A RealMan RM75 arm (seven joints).
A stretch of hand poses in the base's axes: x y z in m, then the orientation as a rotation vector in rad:
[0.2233 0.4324 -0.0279 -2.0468 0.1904 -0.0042]
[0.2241 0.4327 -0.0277 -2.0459 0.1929 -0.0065]
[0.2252 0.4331 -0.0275 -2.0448 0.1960 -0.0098]
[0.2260 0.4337 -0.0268 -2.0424 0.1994 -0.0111]
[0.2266 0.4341 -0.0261 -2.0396 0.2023 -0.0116]
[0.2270 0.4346 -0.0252 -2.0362 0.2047 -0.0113]
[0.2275 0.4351 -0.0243 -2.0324 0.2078 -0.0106]
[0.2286 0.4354 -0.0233 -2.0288 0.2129 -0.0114]
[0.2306 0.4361 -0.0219 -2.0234 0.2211 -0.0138]
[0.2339 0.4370 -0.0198 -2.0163 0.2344 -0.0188]
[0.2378 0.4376 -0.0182 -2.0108 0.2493 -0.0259]
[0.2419 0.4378 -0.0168 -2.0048 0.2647 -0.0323]
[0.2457 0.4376 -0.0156 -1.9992 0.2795 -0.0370]
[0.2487 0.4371 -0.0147 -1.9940 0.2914 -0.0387]
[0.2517 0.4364 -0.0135 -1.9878 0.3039 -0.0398]
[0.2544 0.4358 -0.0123 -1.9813 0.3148 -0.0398]
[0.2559 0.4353 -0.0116 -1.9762 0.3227 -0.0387]
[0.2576 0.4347 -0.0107 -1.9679 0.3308 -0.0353]
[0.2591 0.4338 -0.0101 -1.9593 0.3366 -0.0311]
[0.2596 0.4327 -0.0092 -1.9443 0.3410 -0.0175]
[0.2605 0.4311 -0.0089 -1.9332 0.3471 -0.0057]
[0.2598 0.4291 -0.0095 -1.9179 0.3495 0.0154]
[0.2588 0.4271 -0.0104 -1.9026 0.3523 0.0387]
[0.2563 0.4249 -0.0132 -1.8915 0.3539 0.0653]
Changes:
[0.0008 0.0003 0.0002 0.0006 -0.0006 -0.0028]
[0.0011 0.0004 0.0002 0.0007 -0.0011 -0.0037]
[0.0008 0.0006 0.0007 0.0021 0.0004 -0.0031]
[0.0006 0.0004 0.0007 0.0026 0.0007 -0.0025]
[0.0004 0.0005 0.0009 0.0033 0.0011 -0.0018]
[0.0005 0.0005 0.0009 0.0037 0.0016 -0.0022]
[0.0011 0.0003 0.0010 0.0032 0.0015 -0.0042]
[0.0020 0.0007 0.0014 0.0047 0.0016 -0.0072]
[0.0033 0.0009 0.0021 0.0059 0.0019 -0.0121]
[0.0039 0.0006 0.0016 0.0039 0.0013 -0.0141]
[0.0041 0.0002 0.0014 0.0044 0.0020 -0.0142]
[0.0038 -0.0002 0.0012 0.0041 0.0030 -0.0130]
[0.0030 -0.0005 0.0009 0.0042 0.0038 -0.0096]
[0.0030 -0.0007 0.0012 0.0052 0.0044 -0.0099]
[0.0027 -0.0006 0.0012 0.0057 0.0044 -0.0083]
[0.0015 -0.0005 0.0007 0.0046 0.0039 -0.0056]
[0.0017 -0.0006 0.0009 0.0080 0.0053 -0.0050]
[0.0015 -0.0009 0.0006 0.0086 0.0048 -0.0031]
[0.0005 -0.0011 0.0009 0.0161 0.0101 0.0015]
[0.0009 -0.0016 0.0003 0.0119 0.0101 0.0000]
[-0.0007 -0.0020 -0.0006 0.0174 0.0144 0.0064]
[-0.0010 -0.0020 -0.0009 0.0175 0.0162 0.0072]
[-0.0025 -0.0022 -0.0028 0.0138 0.0184 0.0102]

